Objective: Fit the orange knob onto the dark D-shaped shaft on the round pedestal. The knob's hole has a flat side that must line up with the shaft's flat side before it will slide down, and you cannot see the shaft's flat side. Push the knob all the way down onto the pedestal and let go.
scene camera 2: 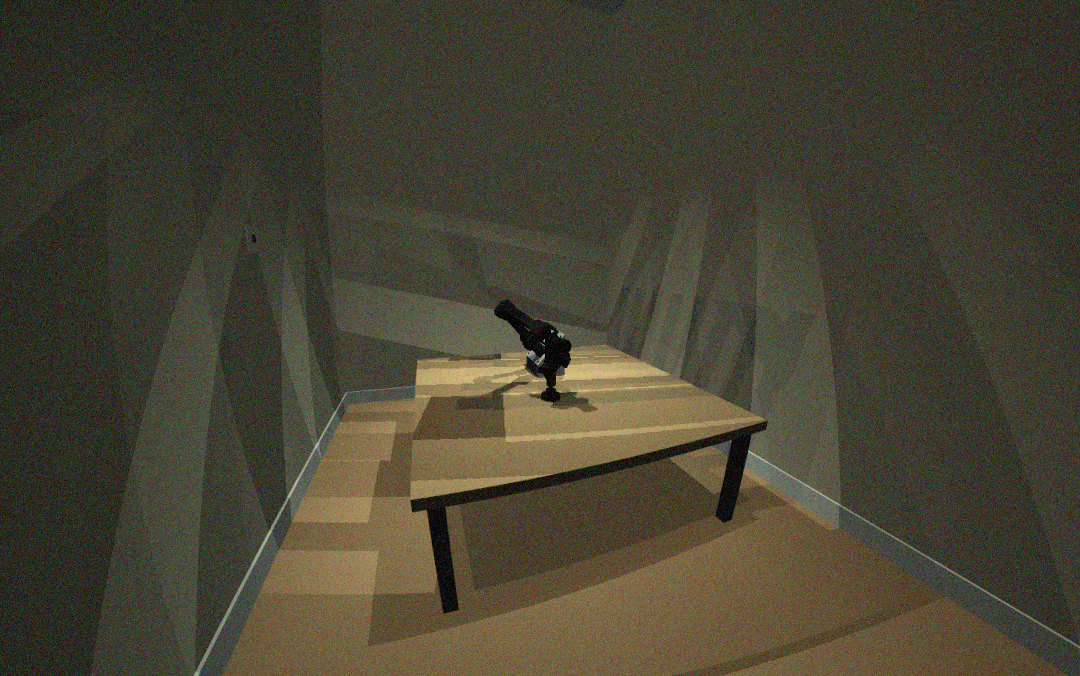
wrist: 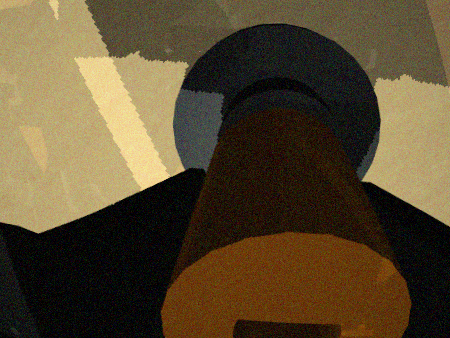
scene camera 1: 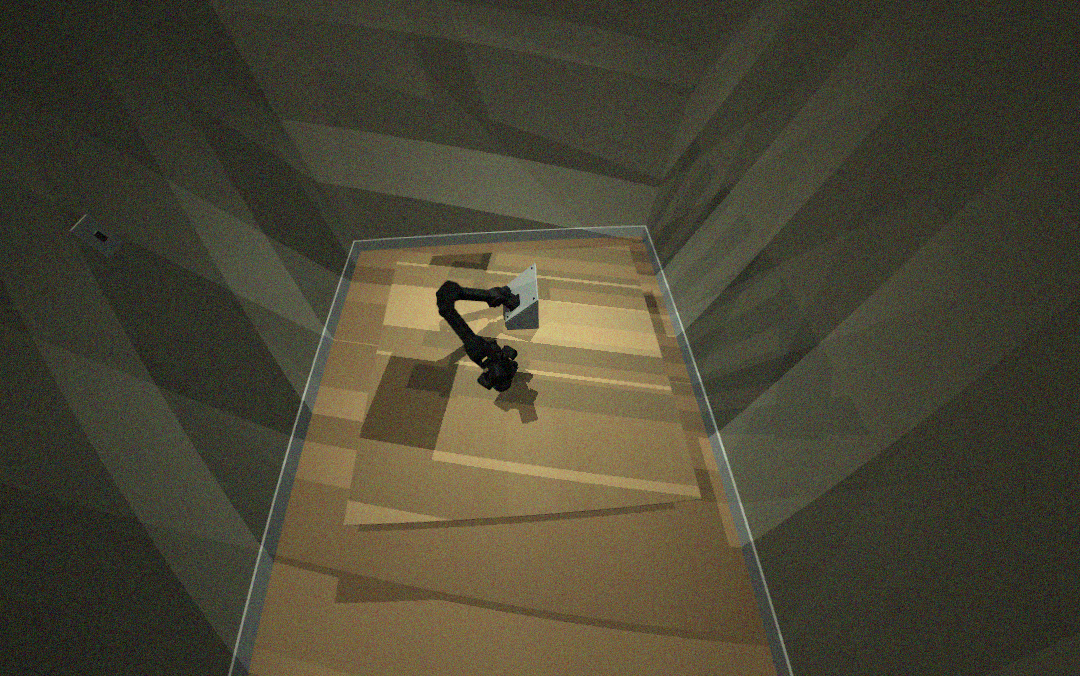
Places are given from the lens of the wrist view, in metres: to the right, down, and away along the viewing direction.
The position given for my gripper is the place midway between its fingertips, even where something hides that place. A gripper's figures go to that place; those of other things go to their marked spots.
my gripper (wrist: 279,191): 0.01, 0.01, 0.10
round dark pedestal (wrist: 267,66): 0.01, -0.04, 0.13
